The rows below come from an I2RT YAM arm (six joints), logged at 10 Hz.
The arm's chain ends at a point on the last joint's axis. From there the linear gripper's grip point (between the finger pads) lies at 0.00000 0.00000 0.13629 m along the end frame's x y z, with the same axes.
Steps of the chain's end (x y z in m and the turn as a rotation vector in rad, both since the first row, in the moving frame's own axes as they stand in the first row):
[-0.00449 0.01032 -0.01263 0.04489 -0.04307 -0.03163]
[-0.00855 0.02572 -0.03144 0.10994 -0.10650 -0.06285]
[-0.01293 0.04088 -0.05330 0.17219 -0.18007 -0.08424]
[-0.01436 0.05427 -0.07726 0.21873 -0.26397 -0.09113]
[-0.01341 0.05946 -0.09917 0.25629 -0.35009 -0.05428]
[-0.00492 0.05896 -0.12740 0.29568 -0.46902 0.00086]
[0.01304 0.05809 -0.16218 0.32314 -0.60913 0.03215]
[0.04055 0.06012 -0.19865 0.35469 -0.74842 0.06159]
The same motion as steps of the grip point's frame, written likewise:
[-0.01045 0.00430 -0.01289 0.04489 -0.04307 -0.03163]
[-0.02347 0.01126 -0.03303 0.10994 -0.10650 -0.06285]
[-0.03817 0.01871 -0.05751 0.17219 -0.18007 -0.08424]
[-0.05093 0.02670 -0.08518 0.21873 -0.26397 -0.09113]
[-0.06055 0.02691 -0.11180 0.25629 -0.35009 -0.05428]
[-0.06560 0.02067 -0.14782 0.29568 -0.46902 0.00086]
[-0.06286 0.01618 -0.19331 0.32314 -0.60913 0.03215]
[-0.04872 0.01418 -0.24277 0.35469 -0.74842 0.06159]

